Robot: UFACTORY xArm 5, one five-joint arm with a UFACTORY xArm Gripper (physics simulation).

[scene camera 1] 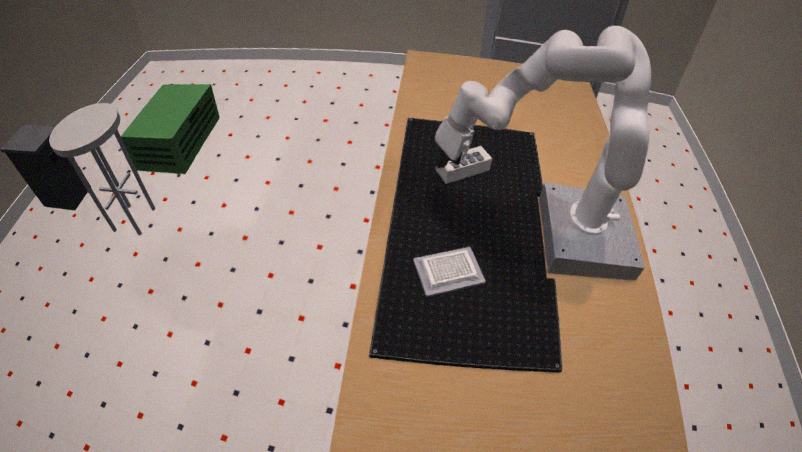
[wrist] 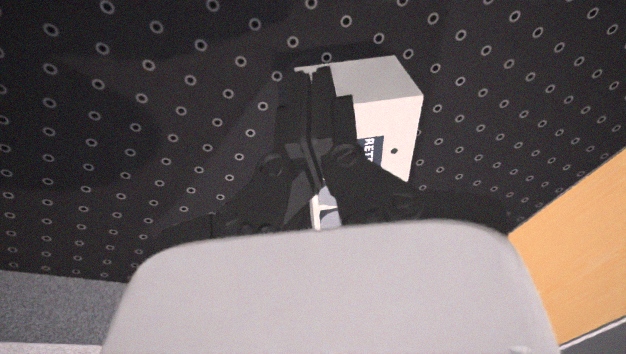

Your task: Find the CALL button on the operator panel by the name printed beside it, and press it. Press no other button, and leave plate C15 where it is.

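Pixels of known places: gripper, fingertip midpoint: (scene camera 1: 440, 165) (wrist: 317, 96); arm's base, origin of the base link: (scene camera 1: 588, 218).
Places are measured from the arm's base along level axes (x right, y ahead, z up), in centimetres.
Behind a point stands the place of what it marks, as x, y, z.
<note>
The operator panel (scene camera 1: 469, 171) {21.7, 33.9, -3.4} (wrist: 387, 115) {23.0, 42.5, -0.6} is a pale box with several grey-blue buttons on top, at the far part of the black board. My gripper (scene camera 1: 459, 161) (wrist: 317, 96) {17.5, 44.1, 2.6} is shut and empty, its tips low over the panel's left end in the scene view. In the wrist view the fingers cover much of the panel. Part of a label (wrist: 369, 149) {23.2, 40.0, -0.5} reading "RET" shows beside them; the name CALL cannot be read in either view. Whether the tips touch a button cannot be told. Plate C15 (scene camera 1: 450, 267) {-15.2, 42.9, -3.3}, whitish with a fine grid, lies on a grey holder nearer the camera.
The black perforated board (scene camera 1: 466, 331) {-32.8, 39.7, -5.8} (wrist: 190, 125) {12.5, 35.1, -5.8} lies on the wooden table (scene camera 1: 449, 409) {-52.7, 44.8, -7.1} (wrist: 580, 240) {64.8, 28.7, -7.1}. My arm's grey base block (scene camera 1: 595, 258) {-14.7, 1.8, 0.0} stands to its right. A round stool (scene camera 1: 84, 129), a green crate (scene camera 1: 168, 112) and a dark bin (scene camera 1: 47, 174) stand on the floor at left.
</note>
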